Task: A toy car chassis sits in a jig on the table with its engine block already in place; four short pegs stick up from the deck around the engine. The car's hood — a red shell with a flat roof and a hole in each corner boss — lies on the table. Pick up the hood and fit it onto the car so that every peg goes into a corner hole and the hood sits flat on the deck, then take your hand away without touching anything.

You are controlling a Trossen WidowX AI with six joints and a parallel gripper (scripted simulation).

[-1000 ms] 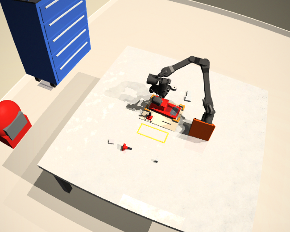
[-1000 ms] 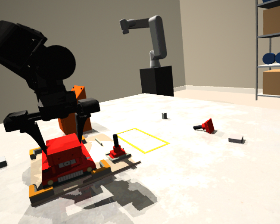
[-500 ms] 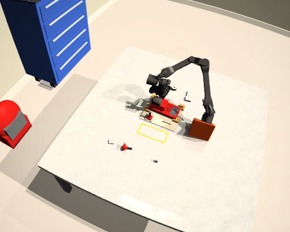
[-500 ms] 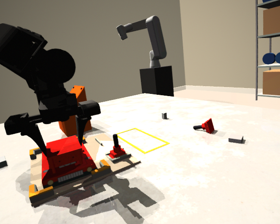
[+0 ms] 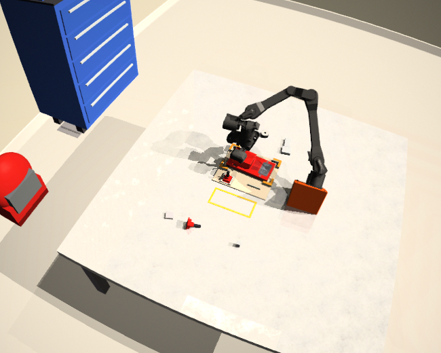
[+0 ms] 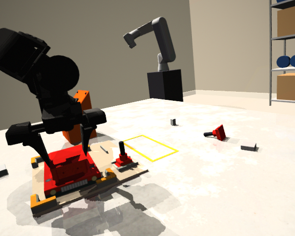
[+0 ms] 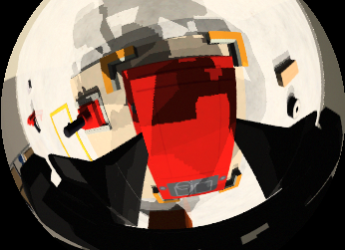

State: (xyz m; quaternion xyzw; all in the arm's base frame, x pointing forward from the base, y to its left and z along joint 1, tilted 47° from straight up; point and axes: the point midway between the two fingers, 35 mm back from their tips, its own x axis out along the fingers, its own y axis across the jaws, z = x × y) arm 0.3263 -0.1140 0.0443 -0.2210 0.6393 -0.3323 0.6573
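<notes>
Right now the hood is 1 cm above my gripper tip. Also, from my gripper tip: grey engine block: 2 cm below.
</notes>
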